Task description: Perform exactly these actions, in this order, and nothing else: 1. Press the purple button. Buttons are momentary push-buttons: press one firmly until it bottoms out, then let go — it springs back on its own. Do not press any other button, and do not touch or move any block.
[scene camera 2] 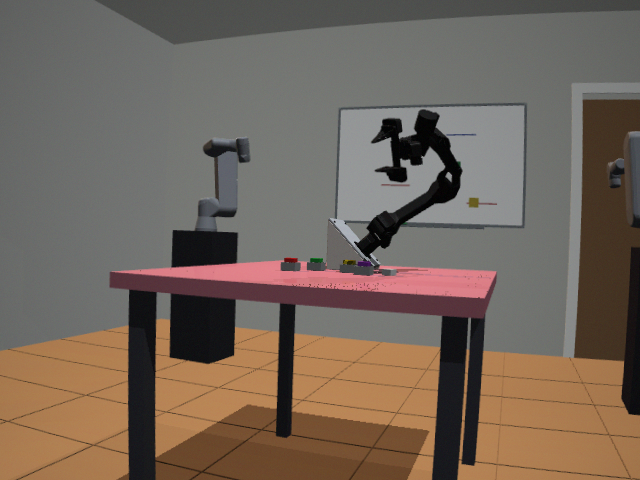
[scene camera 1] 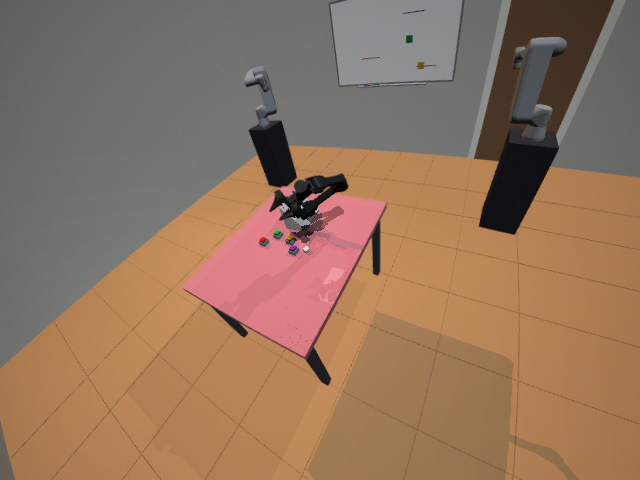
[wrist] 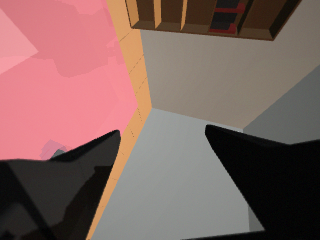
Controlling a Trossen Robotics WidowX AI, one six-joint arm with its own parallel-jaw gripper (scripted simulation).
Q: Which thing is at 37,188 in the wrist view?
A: My gripper.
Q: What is my gripper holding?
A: Nothing.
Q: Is my gripper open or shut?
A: Open.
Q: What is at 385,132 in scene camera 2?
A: My gripper.
